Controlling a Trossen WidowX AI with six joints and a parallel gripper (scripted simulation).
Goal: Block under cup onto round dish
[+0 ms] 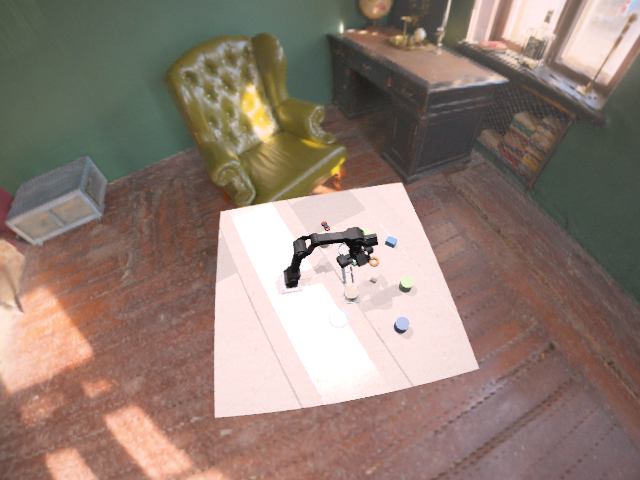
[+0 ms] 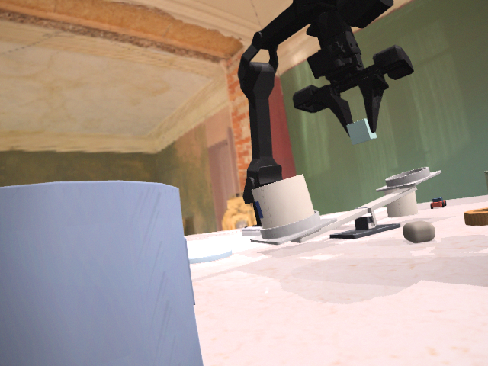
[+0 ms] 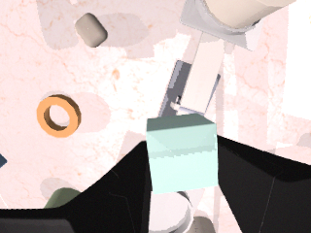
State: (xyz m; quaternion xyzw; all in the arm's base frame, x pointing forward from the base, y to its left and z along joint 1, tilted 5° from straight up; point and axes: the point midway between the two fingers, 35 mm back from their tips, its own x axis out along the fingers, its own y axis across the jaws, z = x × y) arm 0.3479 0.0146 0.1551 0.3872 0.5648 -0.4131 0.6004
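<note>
Right now my gripper tip is 120 mm past the round dish, 230 mm to the left of it and 140 mm above it. Round my gripper tip: balance beam 30 mm behind, 10 mm to the left, 110 mm below; then pale teal block 10 mm above; then balance 30 mm behind, 10 mm to the left, 120 mm below.
</note>
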